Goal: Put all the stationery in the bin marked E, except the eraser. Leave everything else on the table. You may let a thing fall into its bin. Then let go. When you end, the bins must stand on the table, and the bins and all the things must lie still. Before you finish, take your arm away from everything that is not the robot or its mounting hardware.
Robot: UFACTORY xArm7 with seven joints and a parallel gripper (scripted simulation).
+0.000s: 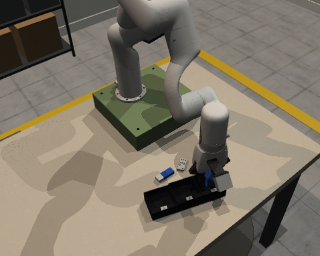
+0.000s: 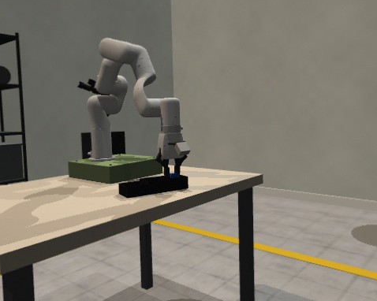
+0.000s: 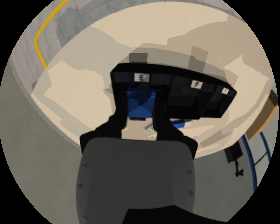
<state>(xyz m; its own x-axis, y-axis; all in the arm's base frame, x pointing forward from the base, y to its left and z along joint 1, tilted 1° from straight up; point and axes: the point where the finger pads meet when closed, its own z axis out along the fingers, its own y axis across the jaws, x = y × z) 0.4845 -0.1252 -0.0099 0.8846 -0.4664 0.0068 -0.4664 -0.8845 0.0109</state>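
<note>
Right now my hand is 8 cm to the left of the black bin, 4 cm above it and 3 cm past it. Round my hand: grey nut (10 cm to the left, 8 cm behind, 6 cm below); white domino (13 cm behind, 6 cm below, 2 cm to the left); blue block (2 cm below).
</note>
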